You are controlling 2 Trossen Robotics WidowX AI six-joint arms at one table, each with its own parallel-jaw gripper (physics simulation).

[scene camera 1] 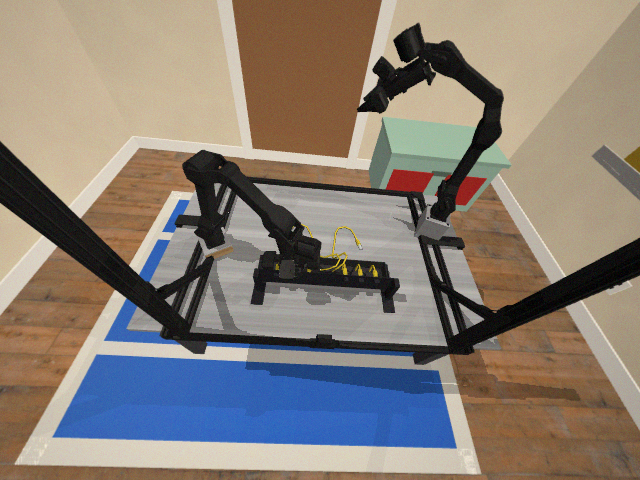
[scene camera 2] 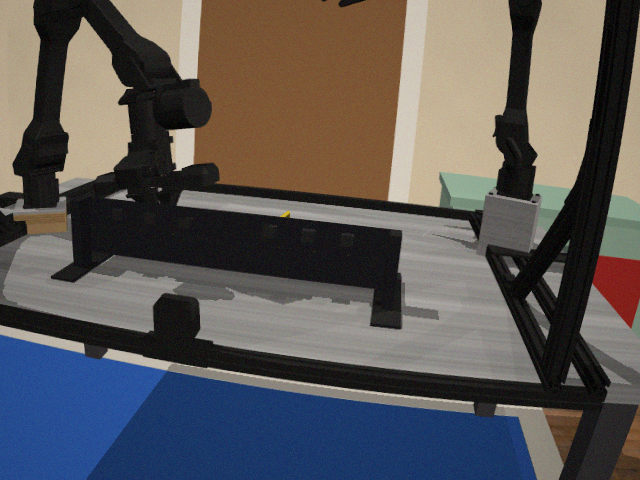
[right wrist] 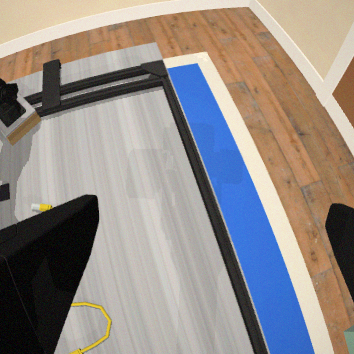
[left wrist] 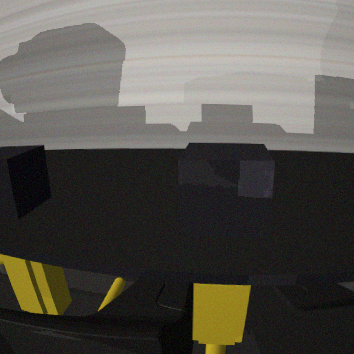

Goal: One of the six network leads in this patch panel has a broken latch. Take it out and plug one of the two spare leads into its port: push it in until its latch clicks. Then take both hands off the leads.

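Frame: origin at the left arm's base, x ahead, y left, z up, level; millimetres.
Where they show: left gripper, fingertip midpoint: (scene camera 2: 162,235); right gripper, fingertip midpoint: (scene camera 1: 360,105) (scene camera 2: 330,2) (right wrist: 219,212); left arm's base, origin of the base link: (scene camera 1: 214,240) (scene camera 2: 40,203) (right wrist: 11,112); right arm's base, origin of the base link: (scene camera 1: 438,214) (scene camera 2: 515,195).
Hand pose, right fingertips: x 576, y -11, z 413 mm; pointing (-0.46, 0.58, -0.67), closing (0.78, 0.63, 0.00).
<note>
Things, the pixels of their top centre, and the offset from my right fingertips. "*": a spot on its surface instead. Level surfaces: height alone.
- black patch panel, middle of its top: (scene camera 2: 232,207) (scene camera 1: 327,268) dy -324, dx -283, dz -348 mm
- yellow plug, surface spot: (left wrist: 219,312) * dy -262, dx -381, dz -362 mm
- grey table top, its level: dz -457 mm
The black patch panel (scene camera 1: 370,282) (scene camera 2: 247,245) (left wrist: 140,225) stands in the middle of the grey table. Yellow leads (scene camera 1: 358,270) are plugged in along its right half. My left gripper (scene camera 1: 289,268) is down at the panel's left part, shut on the yellow plug (left wrist: 219,312) of one lead. Another yellow plug (left wrist: 35,284) sits to its left in the left wrist view. A spare lead (scene camera 1: 358,245) (right wrist: 41,207) lies on the table behind the panel, with a yellow cable loop (right wrist: 102,323). My right gripper (scene camera 1: 368,106) (right wrist: 219,212) is open and empty, high above the table's back.
A black frame (scene camera 1: 323,340) (right wrist: 197,158) runs around the grey table top (scene camera 1: 366,214). A mint cabinet (scene camera 1: 423,143) with red fronts stands behind the right corner. The arm bases (scene camera 1: 432,226) (scene camera 1: 215,250) sit at the table's sides. A blue mat (scene camera 1: 270,405) covers the floor.
</note>
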